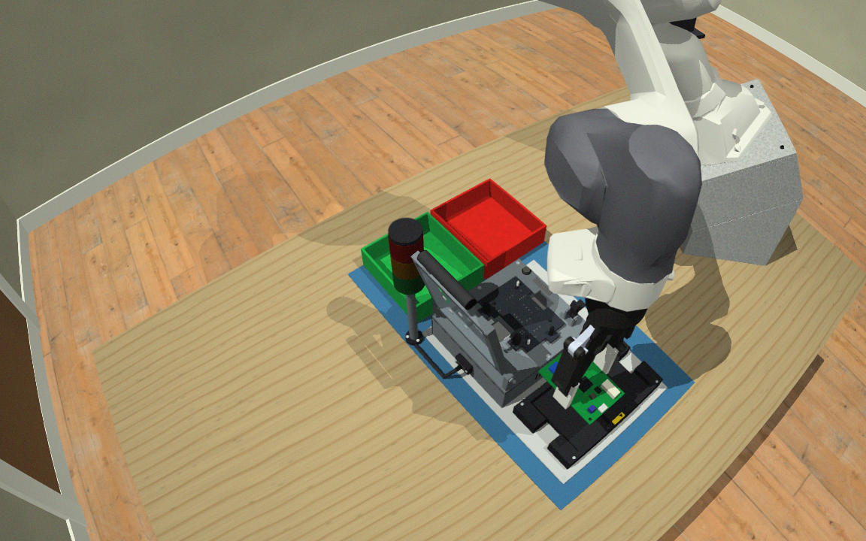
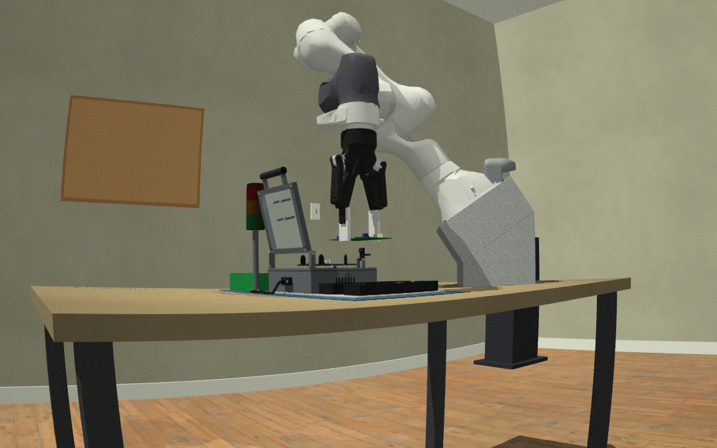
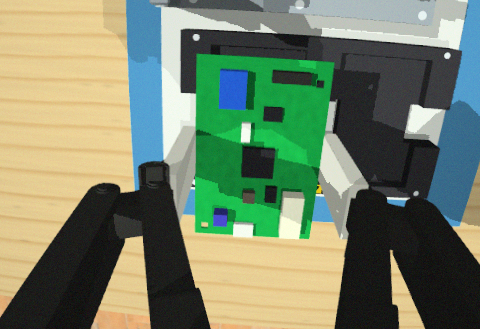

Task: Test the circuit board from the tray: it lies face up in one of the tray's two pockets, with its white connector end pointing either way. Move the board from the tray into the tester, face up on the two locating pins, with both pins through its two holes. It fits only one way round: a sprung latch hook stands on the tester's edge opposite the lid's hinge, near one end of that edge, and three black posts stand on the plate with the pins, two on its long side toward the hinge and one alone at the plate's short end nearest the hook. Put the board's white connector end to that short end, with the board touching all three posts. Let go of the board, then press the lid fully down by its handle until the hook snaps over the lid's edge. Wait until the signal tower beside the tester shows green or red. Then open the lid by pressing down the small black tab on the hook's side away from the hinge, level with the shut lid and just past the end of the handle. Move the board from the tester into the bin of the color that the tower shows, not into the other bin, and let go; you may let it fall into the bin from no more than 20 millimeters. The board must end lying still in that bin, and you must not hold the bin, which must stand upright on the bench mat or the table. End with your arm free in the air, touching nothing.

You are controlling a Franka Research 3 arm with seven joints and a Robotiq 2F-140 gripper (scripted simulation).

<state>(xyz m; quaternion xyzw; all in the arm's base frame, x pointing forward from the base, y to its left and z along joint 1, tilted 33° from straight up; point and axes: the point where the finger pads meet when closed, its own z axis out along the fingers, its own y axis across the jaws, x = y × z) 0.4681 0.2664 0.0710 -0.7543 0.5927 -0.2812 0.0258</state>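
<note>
My gripper is now 10 mm past the tester plate, 160 mm to the left of it and 70 mm above it. The rest, counted from my hand: clear lid (110 mm ahead, 150 mm to the right, 40 mm above); then latch hook (80 mm behind, 120 mm to the right, 50 mm below); then green circuit board (20 mm below).
</note>
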